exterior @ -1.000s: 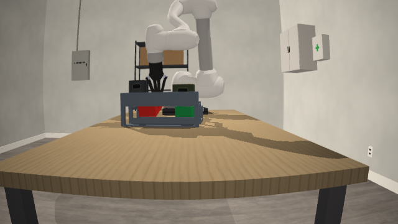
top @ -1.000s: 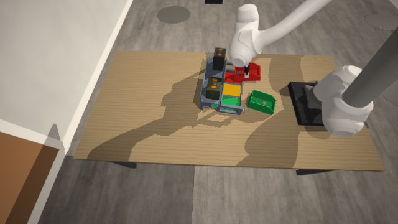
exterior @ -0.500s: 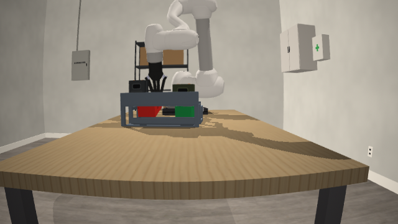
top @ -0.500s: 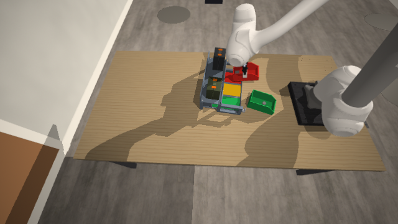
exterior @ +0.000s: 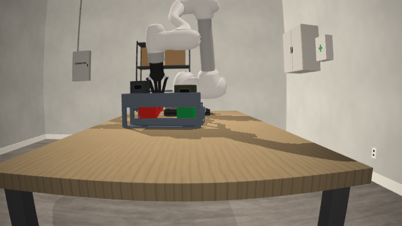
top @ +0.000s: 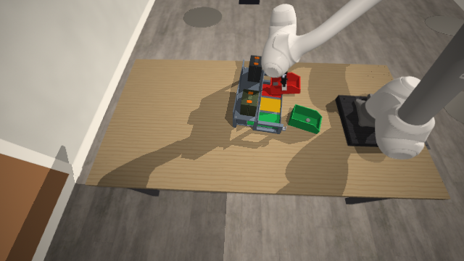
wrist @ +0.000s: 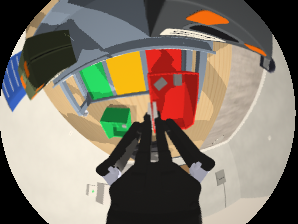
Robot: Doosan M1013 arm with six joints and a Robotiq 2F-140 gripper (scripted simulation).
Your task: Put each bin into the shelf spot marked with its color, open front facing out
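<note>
The red bin is 1 cm behind my hand, 5 cm to the right of it and 4 cm below it. Round my hand: green bin 15 cm behind, 16 cm to the left, 8 cm below.
</note>
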